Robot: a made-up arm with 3 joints. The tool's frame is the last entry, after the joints. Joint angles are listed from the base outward.
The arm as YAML. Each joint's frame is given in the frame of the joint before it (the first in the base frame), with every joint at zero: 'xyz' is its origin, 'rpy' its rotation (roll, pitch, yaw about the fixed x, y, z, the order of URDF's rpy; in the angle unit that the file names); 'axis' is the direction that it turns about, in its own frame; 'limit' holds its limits. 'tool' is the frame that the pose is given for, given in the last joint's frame.
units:
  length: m
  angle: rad
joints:
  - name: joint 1
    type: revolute
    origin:
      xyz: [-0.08, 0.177, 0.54]
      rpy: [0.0, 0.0, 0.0]
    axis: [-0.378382, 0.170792, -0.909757]
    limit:
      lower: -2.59
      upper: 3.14
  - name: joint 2
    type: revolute
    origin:
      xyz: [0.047, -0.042, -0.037]
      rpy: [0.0, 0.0, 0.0]
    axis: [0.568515, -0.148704, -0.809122]
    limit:
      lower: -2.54
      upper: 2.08
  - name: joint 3
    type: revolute
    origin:
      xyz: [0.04, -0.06, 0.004]
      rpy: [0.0, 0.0, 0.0]
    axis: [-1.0, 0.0, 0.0]
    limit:
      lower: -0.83
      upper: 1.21
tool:
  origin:
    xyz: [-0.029, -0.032, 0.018]
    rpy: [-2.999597, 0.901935, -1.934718]
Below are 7 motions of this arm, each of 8 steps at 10 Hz.
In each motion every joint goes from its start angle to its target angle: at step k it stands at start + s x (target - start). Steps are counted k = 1, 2, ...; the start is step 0. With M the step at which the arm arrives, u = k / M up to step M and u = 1 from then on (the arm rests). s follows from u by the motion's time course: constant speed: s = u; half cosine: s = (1 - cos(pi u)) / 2; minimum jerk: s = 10 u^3 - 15 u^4 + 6 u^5.
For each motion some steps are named. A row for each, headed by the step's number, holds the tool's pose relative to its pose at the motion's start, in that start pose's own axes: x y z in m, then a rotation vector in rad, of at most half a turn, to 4 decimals.
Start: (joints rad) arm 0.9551 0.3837 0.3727
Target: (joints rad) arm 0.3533 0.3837 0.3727
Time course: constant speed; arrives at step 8
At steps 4, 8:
4: -0.0160 -0.0113 0.0352 -0.2062 -0.1632 -0.1463
8: -0.0386 -0.0126 0.0685 -0.4123 -0.3264 -0.2927

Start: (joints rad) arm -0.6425 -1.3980 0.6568
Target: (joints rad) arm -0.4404 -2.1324 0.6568
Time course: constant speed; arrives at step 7
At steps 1, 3, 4, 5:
1: -0.0050 -0.0040 0.0006 -0.0449 0.0271 -0.0780
3: -0.0162 -0.0109 0.0033 -0.1358 0.0736 -0.2359
4: -0.0224 -0.0135 0.0053 -0.1815 0.0929 -0.3157
5: -0.0288 -0.0156 0.0077 -0.2272 0.1097 -0.3961

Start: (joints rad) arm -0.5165 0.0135 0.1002
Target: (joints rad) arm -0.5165 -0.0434 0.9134
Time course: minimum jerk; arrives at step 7
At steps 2, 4, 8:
2: -0.0048 0.0002 -0.0005 0.0216 0.1078 -0.0541
4: -0.0204 0.0029 0.0012 0.0979 0.4683 -0.2401
8: -0.0306 0.0066 0.0060 0.1597 0.7376 -0.3840

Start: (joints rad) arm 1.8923 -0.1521 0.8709
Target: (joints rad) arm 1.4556 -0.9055 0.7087
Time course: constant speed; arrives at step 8
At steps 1, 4, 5, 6, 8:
1: -0.0079 -0.0092 0.0022 -0.0015 -0.0368 -0.1205
4: -0.0376 -0.0316 0.0053 0.0055 -0.1354 -0.4828
5: -0.0491 -0.0368 0.0051 0.0119 -0.1635 -0.6038
6: -0.0610 -0.0409 0.0041 0.0204 -0.1888 -0.7247
8: -0.0857 -0.0449 0.0003 0.0445 -0.2299 -0.9660

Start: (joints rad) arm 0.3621 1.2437 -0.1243
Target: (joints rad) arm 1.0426 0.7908 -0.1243
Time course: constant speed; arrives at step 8
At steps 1, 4, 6, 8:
1: -0.0068 -0.0015 -0.0074 0.0435 0.0180 -0.0588
4: -0.0276 0.0001 -0.0307 0.1814 0.0916 -0.2213
6: -0.0412 0.0061 -0.0461 0.2792 0.1558 -0.3161
8: -0.0542 0.0158 -0.0605 0.3809 0.2306 -0.3981

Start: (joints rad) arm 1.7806 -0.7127 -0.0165
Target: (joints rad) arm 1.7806 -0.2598 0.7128
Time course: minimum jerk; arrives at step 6
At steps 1, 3, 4, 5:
1: 0.0002 0.0012 -0.0004 0.0153 0.0149 -0.0005
3: 0.0017 0.0169 -0.0034 0.1999 0.2230 0.0165
4: 0.0016 0.0266 -0.0027 0.2969 0.3644 0.0480
5: 0.0012 0.0321 -0.0013 0.3470 0.4528 0.0737

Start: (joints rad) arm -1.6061 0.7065 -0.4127
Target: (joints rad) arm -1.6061 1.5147 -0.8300
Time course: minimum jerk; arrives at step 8
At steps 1, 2, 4, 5, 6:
1: 0.0012 0.0007 -0.0003 0.0073 -0.0144 0.0071
2: 0.0074 0.0049 -0.0016 0.0471 -0.0936 0.0447
4: 0.0343 0.0259 -0.0003 0.2292 -0.4622 0.1902
5: 0.0475 0.0385 0.0057 0.3340 -0.6770 0.2537
6: 0.0561 0.0480 0.0126 0.4151 -0.8433 0.2923

